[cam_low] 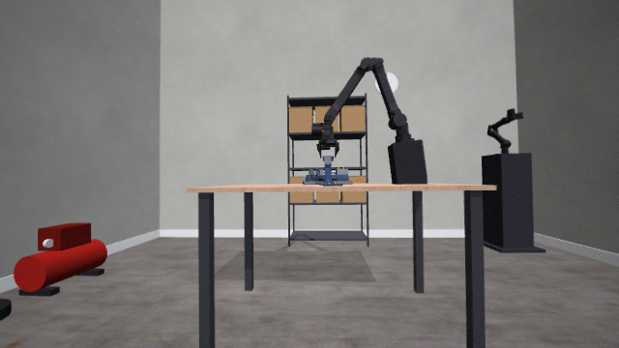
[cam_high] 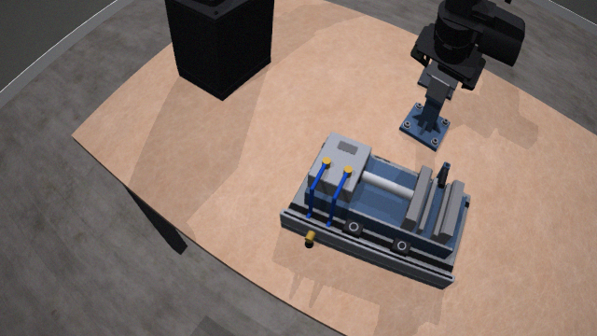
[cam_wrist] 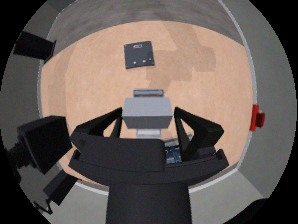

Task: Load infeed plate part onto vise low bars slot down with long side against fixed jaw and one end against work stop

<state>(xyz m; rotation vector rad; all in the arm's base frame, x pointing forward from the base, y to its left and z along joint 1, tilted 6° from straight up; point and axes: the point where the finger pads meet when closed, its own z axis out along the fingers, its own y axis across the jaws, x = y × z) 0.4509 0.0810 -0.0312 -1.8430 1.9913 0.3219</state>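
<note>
Now: the grey part 10 mm below my hand. Also, from my hand: grey plate: 10 mm behind, 160 mm to the left, 150 mm below; then moving jaw: 40 mm ahead, 220 mm to the right, 80 mm below; then work stop: 60 mm ahead, 170 mm to the right, 70 mm below.
</note>
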